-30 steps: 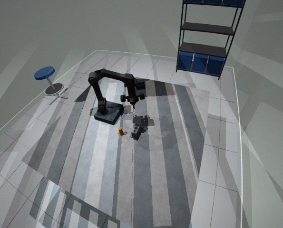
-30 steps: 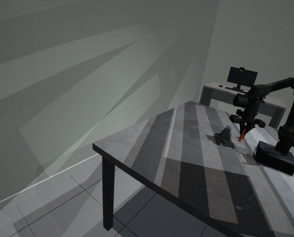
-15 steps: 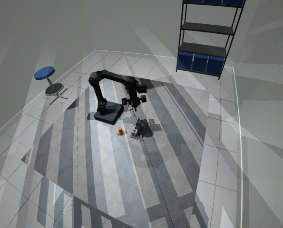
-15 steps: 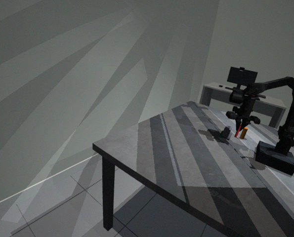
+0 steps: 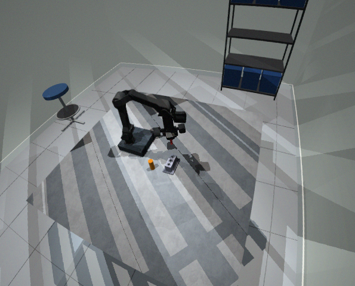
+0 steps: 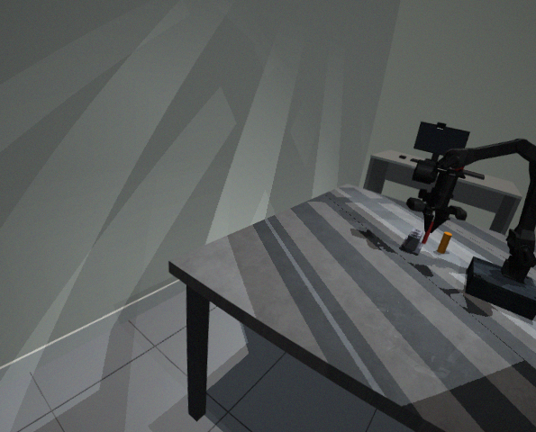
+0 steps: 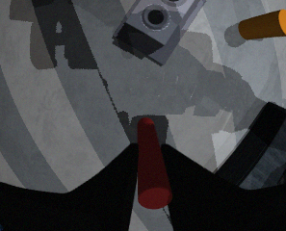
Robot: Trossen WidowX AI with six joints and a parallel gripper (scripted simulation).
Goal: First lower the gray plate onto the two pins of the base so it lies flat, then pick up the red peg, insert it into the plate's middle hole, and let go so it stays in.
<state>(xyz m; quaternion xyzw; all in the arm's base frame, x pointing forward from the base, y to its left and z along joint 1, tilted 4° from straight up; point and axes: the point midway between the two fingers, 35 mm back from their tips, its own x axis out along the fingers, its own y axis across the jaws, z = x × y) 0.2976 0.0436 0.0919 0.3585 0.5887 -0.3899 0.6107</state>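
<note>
Now: gripper tip 11 cm to the left of the gray plate, 7 cm above it and 4 cm short of it. From my gripper tip the other things lie so: red peg (right at my gripper tip); then orange cylinder (17 cm to the right, 8 cm below, 7 cm behind); then base (11 cm to the right, 11 cm below, 4 cm ahead).
</note>
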